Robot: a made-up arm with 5 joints.
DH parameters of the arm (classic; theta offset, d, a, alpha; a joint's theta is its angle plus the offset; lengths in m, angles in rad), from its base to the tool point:
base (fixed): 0 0.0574 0 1.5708
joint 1: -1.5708 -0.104 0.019 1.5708
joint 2: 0 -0.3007 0.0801 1.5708
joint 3: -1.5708 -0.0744 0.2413 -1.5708
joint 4: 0 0.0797 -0.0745 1.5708
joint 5: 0 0.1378 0.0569 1.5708
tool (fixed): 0 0.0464 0 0
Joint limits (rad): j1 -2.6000..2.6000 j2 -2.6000..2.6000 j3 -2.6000..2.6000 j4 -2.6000..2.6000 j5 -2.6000..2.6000
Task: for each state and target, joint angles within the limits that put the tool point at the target. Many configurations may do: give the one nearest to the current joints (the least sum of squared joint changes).
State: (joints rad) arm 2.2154 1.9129 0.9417 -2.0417 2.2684
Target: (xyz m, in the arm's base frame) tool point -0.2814 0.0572 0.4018
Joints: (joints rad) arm 1.4309 2.4118 0.7420 -1.9576 2.2580
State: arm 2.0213 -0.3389 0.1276 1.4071 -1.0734
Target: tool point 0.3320 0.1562 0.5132
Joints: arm 1.4732 0.1656 0.7129 0.7058 -1.2449
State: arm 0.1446 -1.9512 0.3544 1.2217 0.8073
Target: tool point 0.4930 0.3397 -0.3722
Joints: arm -0.6598 -1.6602 0.1879 1.3217 0.7501
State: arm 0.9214 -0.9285 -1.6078 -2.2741 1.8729
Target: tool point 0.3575 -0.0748 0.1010
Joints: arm 0.5286 -1.1964 -2.1852 -2.1777 1.6614
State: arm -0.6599 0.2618 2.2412 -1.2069 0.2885
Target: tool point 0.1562 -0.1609 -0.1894
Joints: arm -0.6147 0.5639 1.6438 -2.1358 -0.2539
